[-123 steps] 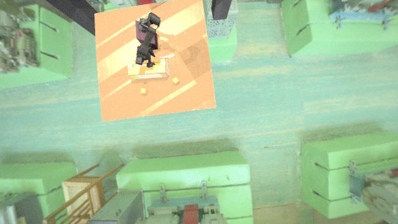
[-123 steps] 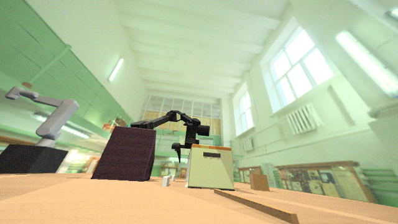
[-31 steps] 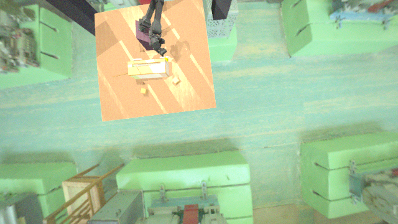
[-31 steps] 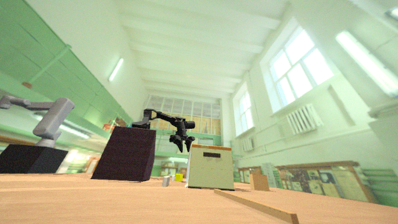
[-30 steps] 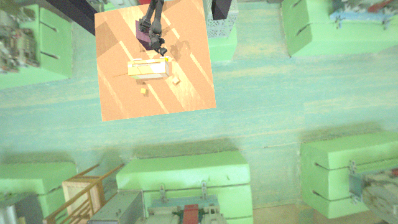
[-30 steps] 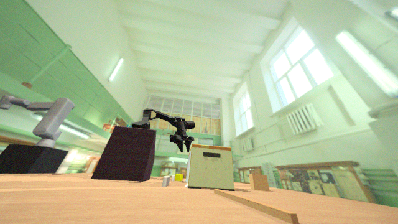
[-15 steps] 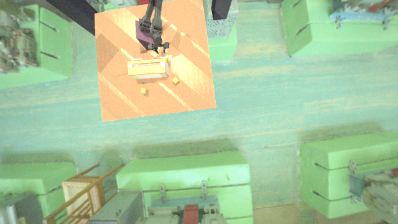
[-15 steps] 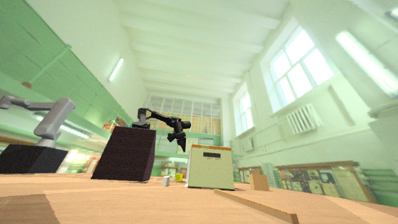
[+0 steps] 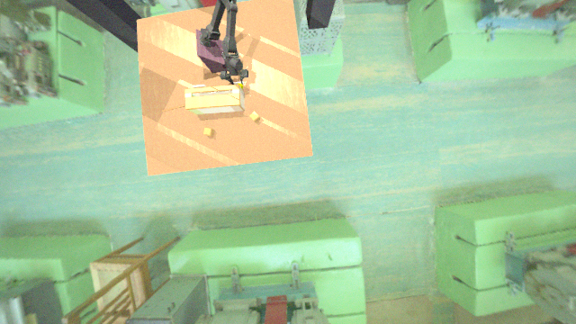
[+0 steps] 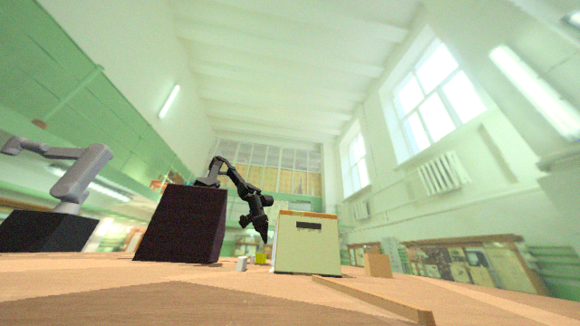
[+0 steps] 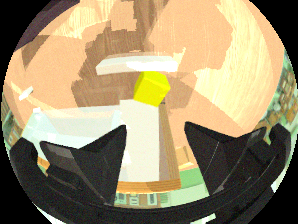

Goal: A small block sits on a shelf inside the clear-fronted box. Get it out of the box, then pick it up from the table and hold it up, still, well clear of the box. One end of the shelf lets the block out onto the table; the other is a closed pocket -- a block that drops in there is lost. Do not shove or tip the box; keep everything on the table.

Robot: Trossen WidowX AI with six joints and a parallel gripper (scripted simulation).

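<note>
My gripper tip is 10 mm past the yellow block and 50 mm above it. From my gripper tip the other things lie so: flat wooden strip (70 mm ahead, 540 mm to the right, 70 mm below); pale box (50 mm ahead, 180 mm to the right, 10 mm below).
</note>
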